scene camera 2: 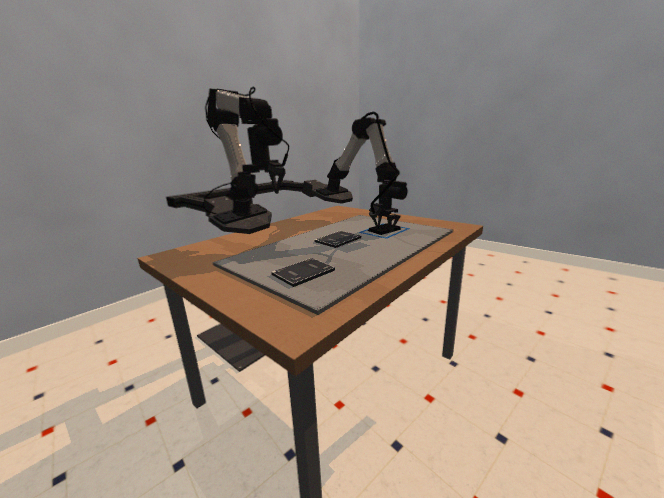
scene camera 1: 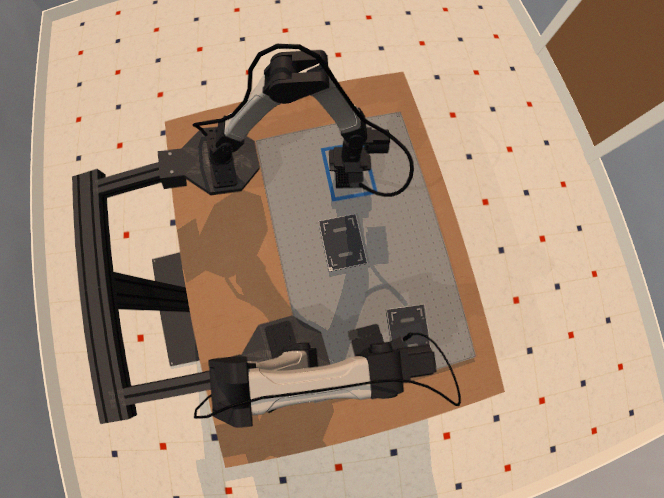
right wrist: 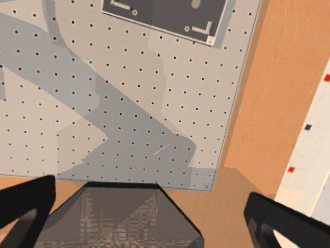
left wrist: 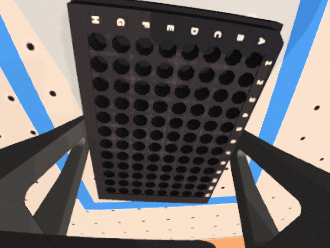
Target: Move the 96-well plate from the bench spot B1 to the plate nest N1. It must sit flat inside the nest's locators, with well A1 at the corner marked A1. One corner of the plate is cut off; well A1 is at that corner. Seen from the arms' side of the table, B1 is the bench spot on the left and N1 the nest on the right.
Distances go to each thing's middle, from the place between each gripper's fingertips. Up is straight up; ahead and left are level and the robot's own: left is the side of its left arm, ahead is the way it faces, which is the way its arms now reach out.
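The black 96-well plate (left wrist: 169, 137) is right at my left hand (scene camera 1: 348, 169). Counting from that left hand, nest N1 (scene camera 2: 302, 269) is 560 mm to the right and 10 mm behind. And for the dark nest (scene camera 1: 335, 243), my left hand is 220 mm to the left of it and 110 mm past it.
From my right hand (scene camera 2: 265, 195), the black 96-well plate is 180 mm ahead, 540 mm to the left and 230 mm below, while the dark nest is 70 mm ahead, 310 mm to the left and 240 mm below. With nest N1, it's my right hand that is 160 mm short of it, 20 mm to the left of it and 240 mm above it.
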